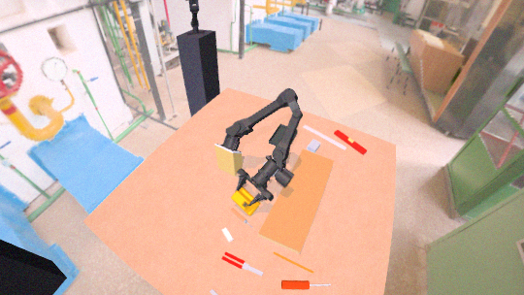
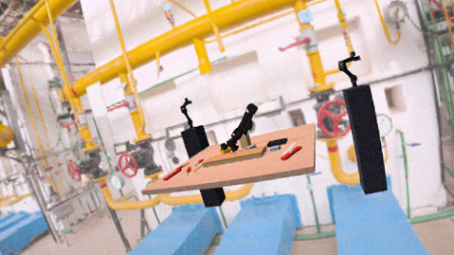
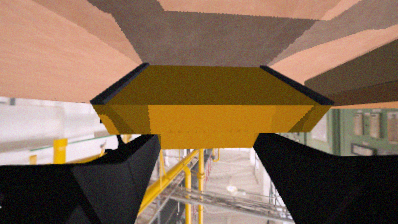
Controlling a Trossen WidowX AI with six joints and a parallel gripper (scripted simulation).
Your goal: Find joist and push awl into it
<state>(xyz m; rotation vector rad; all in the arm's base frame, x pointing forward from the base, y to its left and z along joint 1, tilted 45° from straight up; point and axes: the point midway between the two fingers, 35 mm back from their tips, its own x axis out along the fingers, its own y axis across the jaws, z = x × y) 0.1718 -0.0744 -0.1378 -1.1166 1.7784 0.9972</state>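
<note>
Right now the yellow stud finder is 1 cm ahead of my gripper tip and 1 cm below it. Also, from my gripper tip: white block 1 cm ahead, 15 cm to the right, 6 cm below; awl 4 cm ahead, 6 cm to the right, 6 cm below; pencil 29 cm ahead, 15 cm to the right, 6 cm below.
</note>
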